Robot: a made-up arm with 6 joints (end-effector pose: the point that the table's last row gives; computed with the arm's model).
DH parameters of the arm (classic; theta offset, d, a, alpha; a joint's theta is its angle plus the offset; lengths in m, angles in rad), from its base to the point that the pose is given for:
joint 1: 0 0.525 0 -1.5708
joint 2: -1.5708 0 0.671 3.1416
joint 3: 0 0 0 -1.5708
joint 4: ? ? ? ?
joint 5: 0 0.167 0 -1.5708
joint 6: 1.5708 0 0 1.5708
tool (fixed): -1.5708 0 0 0
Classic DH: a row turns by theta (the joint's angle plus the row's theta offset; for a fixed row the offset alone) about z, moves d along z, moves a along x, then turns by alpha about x.
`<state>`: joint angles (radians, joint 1 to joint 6).
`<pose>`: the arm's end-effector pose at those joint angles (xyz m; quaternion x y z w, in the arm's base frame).
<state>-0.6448 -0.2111 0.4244 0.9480 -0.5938 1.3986</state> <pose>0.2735 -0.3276 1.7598 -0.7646 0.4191 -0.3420 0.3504</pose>
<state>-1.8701 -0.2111 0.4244 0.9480 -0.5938 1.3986</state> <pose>-0.2156 -0.3683 1.7598 -0.3845 0.7825 -0.4813 0.0900</pose>
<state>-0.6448 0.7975 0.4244 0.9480 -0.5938 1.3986</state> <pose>0.9534 -0.8389 0.8317 -0.6997 0.6016 0.1175 0.3670</pose>
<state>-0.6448 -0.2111 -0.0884 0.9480 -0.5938 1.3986</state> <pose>0.4432 -0.4552 1.4125 -0.7555 0.5285 -0.1120 0.3706</pose>
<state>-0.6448 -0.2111 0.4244 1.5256 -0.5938 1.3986</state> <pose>0.3127 -0.2446 1.7849 -0.7734 0.5166 -0.3585 0.0803</pose>
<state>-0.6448 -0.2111 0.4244 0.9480 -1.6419 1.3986</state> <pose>0.2735 -0.3276 1.7598 -0.4261 0.7698 -0.1889 0.4361</pose>
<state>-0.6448 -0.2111 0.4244 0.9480 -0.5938 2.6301</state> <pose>0.2735 -0.3276 1.7598 0.8266 -0.5397 0.0372 0.1555</pose>
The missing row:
joint 4: 0 -0.791 0 1.5708
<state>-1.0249 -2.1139 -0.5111 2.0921 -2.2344 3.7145</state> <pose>-0.3155 0.6795 0.9642 -0.1097 0.9068 0.2577 0.3152</pose>
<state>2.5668 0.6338 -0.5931 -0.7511 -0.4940 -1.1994</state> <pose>-0.4009 0.4051 0.2826 -0.3100 0.7434 0.1513 0.5729</pose>
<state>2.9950 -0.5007 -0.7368 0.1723 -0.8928 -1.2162</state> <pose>-0.4247 0.2290 0.9564 -0.3901 0.4438 0.7114 0.3804</pose>
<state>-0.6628 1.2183 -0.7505 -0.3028 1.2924 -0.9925</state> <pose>0.1205 -0.2963 0.0468 0.4829 0.0631 -0.5411 0.6856</pose>
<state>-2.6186 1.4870 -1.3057 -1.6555 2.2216 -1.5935</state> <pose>0.1211 0.0535 0.4671 0.1600 0.0942 0.9622 0.1994</pose>
